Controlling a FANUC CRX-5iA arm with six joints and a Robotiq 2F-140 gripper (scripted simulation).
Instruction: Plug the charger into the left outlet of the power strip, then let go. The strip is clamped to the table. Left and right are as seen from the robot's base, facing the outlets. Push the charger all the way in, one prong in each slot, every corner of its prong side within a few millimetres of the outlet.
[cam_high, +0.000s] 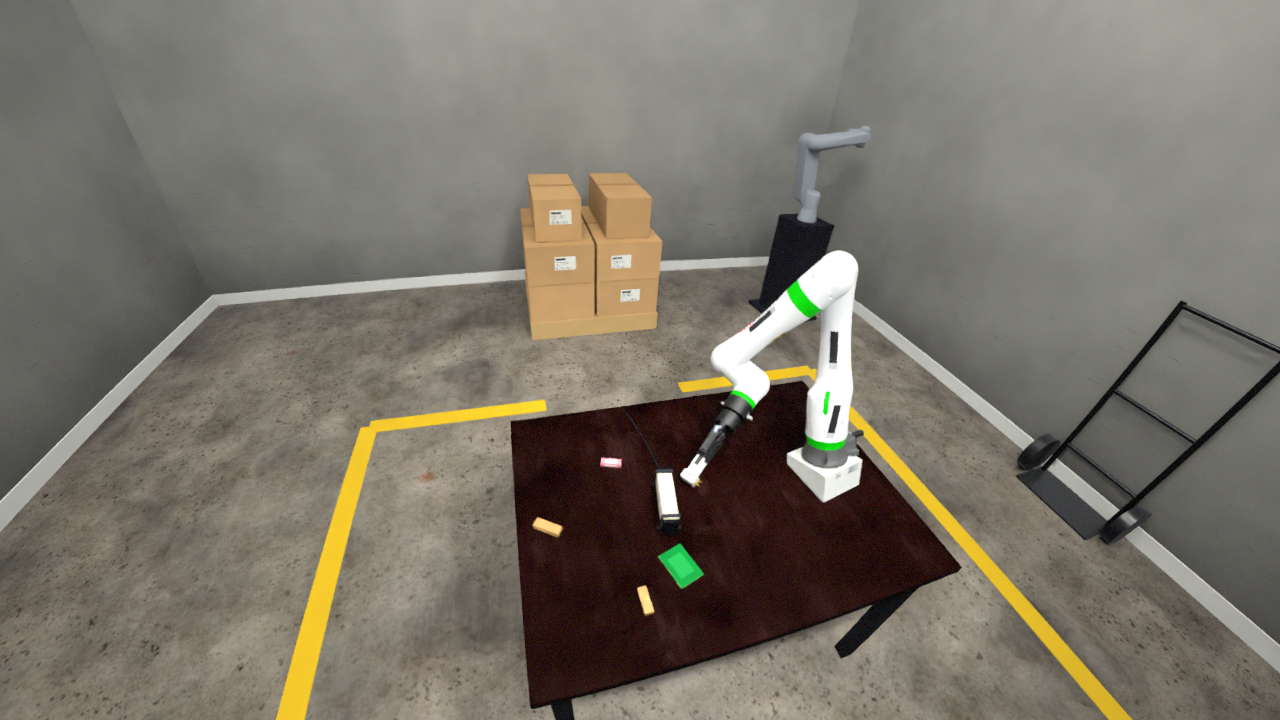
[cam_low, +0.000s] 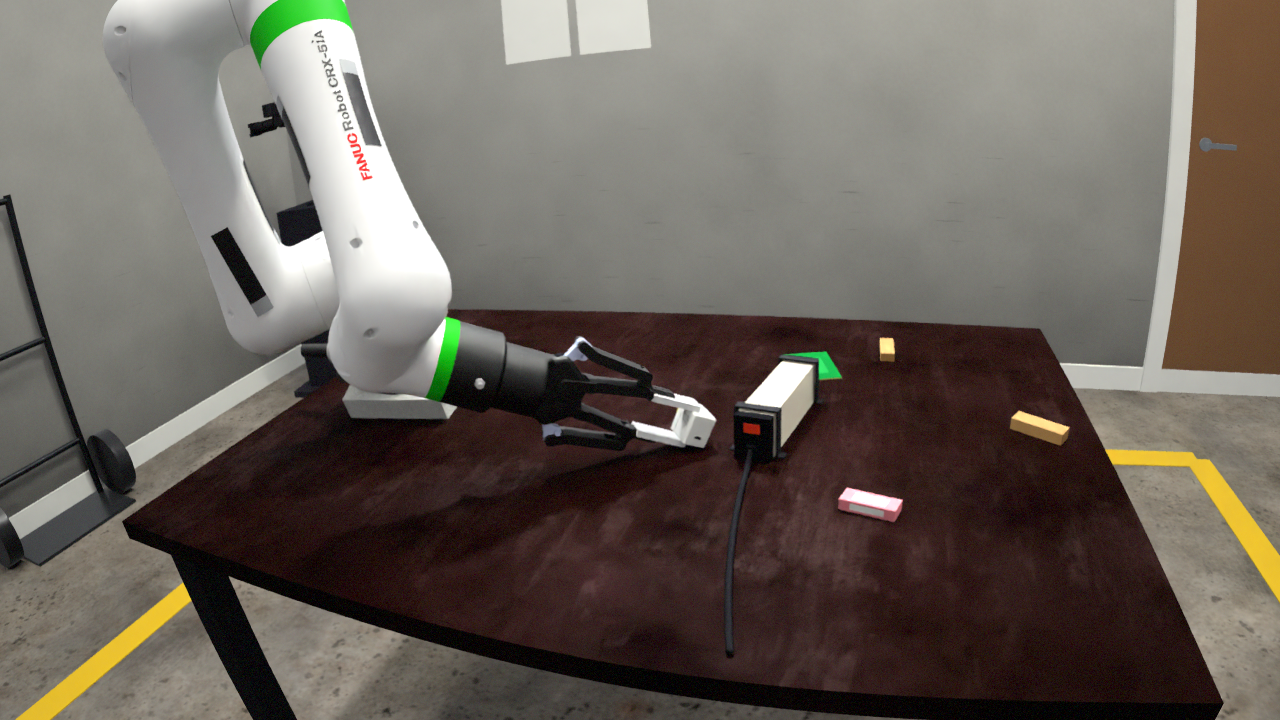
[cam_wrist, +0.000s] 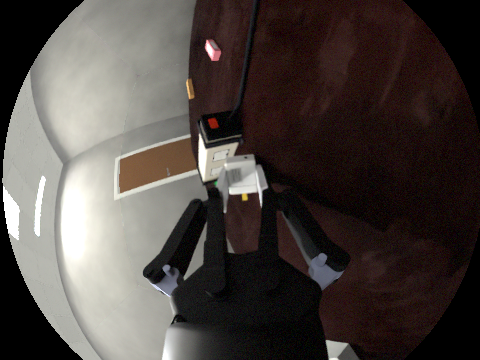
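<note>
My gripper is now 3 cm short of the white charger, 2 cm to the right of it and 2 cm above it. Round my hand: power strip 15 cm ahead, 6 cm to the left, 1 cm below; then flat piece 18 cm ahead, 26 cm to the left, 4 cm below; then red switch 10 cm ahead, 3 cm to the right.
</note>
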